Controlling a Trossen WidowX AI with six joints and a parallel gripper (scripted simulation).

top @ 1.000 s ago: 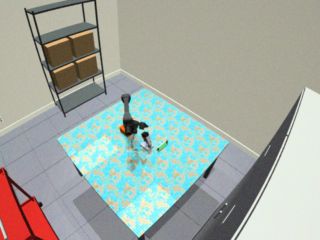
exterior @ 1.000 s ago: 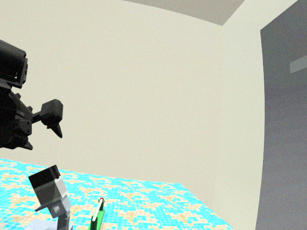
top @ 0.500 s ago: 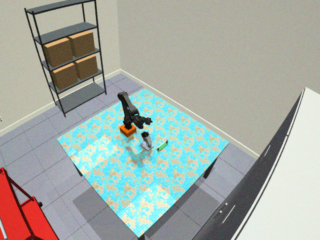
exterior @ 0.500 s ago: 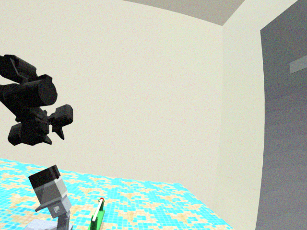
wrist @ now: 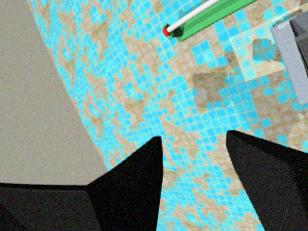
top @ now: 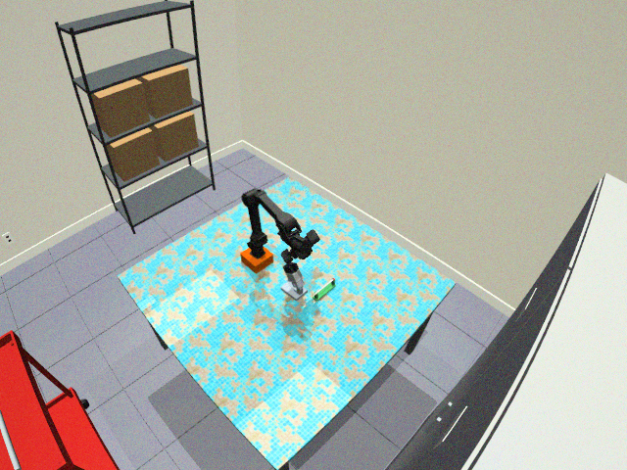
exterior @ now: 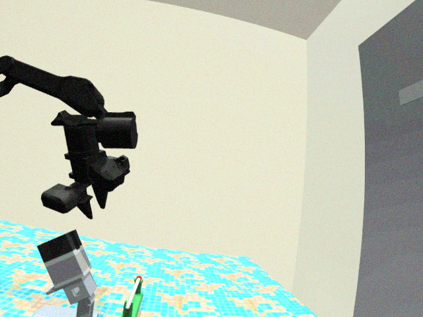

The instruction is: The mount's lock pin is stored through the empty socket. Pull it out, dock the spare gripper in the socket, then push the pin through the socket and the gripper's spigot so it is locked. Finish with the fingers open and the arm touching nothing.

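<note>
The green rest is 11 cm ahead of my gripper tip, 1 cm to the left of it and 18 cm below it. The rest, counted from my gripper tip: grey mount 8 cm to the right, 16 cm below; then spare gripper 2 cm behind, 8 cm to the right, 9 cm below.
</note>
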